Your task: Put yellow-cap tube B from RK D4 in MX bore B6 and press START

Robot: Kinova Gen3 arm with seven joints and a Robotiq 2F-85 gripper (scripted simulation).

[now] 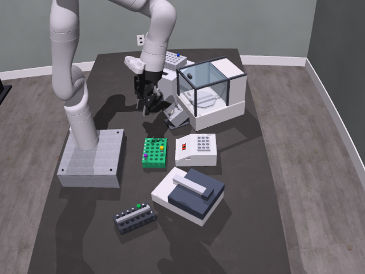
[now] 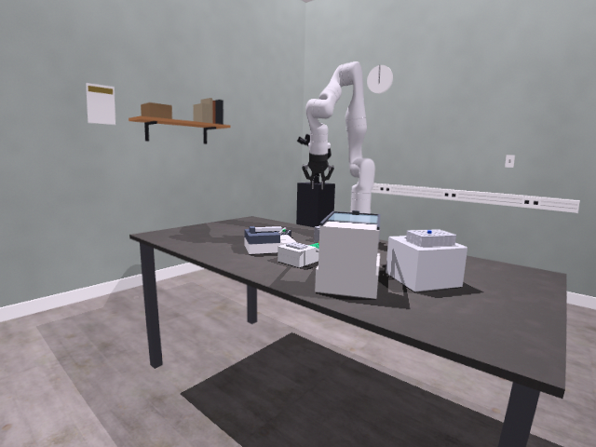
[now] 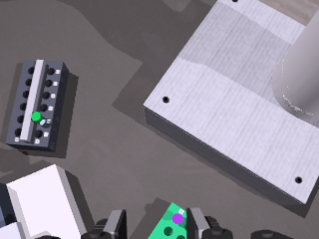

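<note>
Right now my hand is 40 mm short of the tube B, 50 mm to the right of it and 260 mm above it. Also, from my hand: purple-capped tube 20 mm behind, 10 mm to the left, 260 mm below; green tube rack 10 mm ahead, 60 mm to the left, 270 mm below; spectrophotometer SP 140 mm ahead, 150 mm to the right, 220 mm below.
</note>
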